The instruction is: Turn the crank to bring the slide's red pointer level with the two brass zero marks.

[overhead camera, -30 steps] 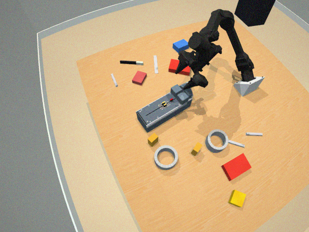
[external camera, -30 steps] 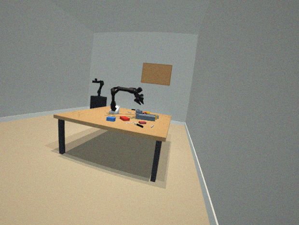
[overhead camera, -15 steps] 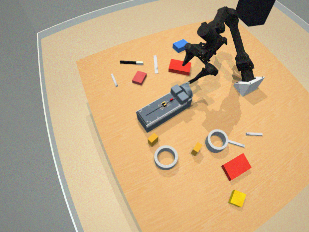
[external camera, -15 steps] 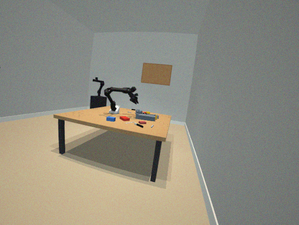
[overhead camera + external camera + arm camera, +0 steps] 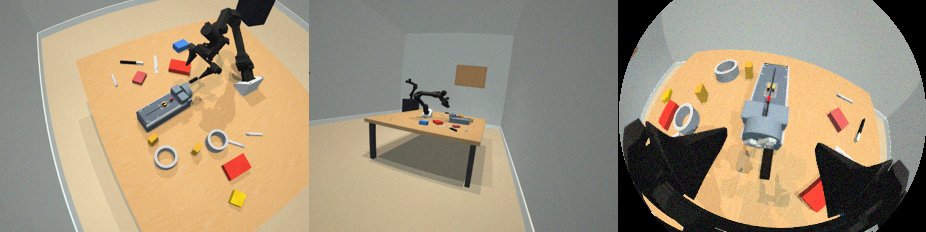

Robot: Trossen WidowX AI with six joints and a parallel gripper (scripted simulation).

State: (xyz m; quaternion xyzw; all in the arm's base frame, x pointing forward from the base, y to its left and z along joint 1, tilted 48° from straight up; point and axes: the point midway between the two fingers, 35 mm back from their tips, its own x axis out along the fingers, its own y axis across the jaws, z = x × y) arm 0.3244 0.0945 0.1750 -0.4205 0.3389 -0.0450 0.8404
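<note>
My gripper tip is 70 mm above the dark crank handle and 20 mm past it. From my gripper tip the other things lie so: red block (200 mm ahead, 190 mm to the right, 180 mm below); blue block (350 mm to the right, 170 mm below, 140 mm behind); red pointer (120 mm ahead, 110 mm below, 40 mm to the left).
</note>
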